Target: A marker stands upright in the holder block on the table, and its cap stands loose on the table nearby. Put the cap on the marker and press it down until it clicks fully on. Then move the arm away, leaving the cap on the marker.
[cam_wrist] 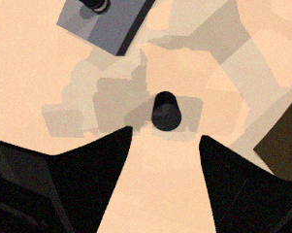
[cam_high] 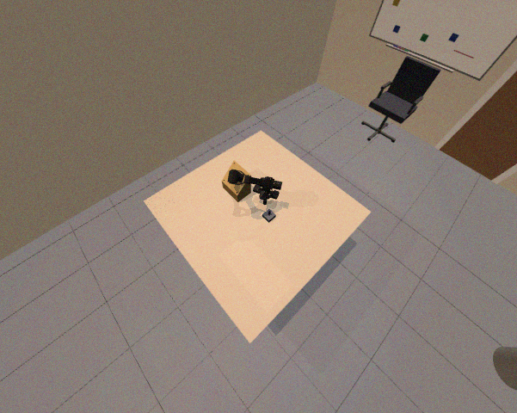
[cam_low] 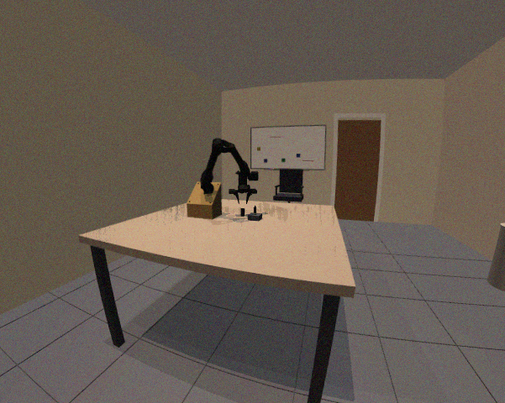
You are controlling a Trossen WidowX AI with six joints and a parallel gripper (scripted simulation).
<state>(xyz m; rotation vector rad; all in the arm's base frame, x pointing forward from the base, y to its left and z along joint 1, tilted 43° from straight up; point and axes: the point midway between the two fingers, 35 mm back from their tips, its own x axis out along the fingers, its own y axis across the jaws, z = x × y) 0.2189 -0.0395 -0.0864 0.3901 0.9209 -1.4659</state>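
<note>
Now: gripper tip 60 mm above the black marker cap.
</note>
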